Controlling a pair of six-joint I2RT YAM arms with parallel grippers.
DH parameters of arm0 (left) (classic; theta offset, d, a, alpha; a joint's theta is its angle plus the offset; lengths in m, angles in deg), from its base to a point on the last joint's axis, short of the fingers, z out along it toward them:
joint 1: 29.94 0.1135 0.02 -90
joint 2: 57.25 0 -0.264 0
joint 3: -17.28 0 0.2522 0
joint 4: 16.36 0 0.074 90
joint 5: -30.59 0 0 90
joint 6: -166.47 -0.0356 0 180
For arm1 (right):
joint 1: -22.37 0.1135 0.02 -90
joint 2: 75.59 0 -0.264 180
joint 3: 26.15 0 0.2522 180
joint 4: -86.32 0 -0.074 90
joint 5: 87.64 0 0 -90
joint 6: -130.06 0.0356 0 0
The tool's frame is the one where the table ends.
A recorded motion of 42 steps. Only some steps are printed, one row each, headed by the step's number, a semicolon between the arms.
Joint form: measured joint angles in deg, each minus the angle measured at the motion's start. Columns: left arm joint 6, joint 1, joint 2, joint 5, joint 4, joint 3; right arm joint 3, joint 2, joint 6, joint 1, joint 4, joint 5.
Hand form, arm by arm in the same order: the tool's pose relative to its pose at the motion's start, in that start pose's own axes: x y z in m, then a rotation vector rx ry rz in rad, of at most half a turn. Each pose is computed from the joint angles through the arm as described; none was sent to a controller.
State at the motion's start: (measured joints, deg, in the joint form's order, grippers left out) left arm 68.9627 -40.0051 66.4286 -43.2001 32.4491 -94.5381; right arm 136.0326 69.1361 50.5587 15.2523 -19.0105 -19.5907
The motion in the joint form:
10: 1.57 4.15 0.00 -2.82 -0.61 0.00; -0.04 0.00 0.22 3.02 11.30 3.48
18: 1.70 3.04 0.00 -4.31 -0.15 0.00; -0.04 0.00 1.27 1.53 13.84 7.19
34: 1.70 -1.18 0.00 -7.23 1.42 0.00; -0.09 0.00 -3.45 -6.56 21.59 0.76
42: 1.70 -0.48 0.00 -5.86 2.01 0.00; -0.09 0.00 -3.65 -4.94 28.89 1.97
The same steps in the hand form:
10: 0.0045 0.0306 0.0085 0.0140 0.0042 -0.0910; 0.0263 0.0195 0.0076 0.0730 0.1918 0.0281
18: 0.0034 0.0210 0.0063 0.0498 0.0029 -0.0751; 0.0277 0.0044 0.0018 0.1570 0.2113 0.0755
34: 0.0009 -0.0139 -0.0030 0.1375 0.0044 -0.0066; 0.0314 -0.0568 -0.0288 0.1030 0.2997 0.1786
42: 0.0028 -0.0078 -0.0013 0.1093 0.0199 -0.0144; 0.0456 -0.0439 -0.0281 0.1269 0.4277 0.1955

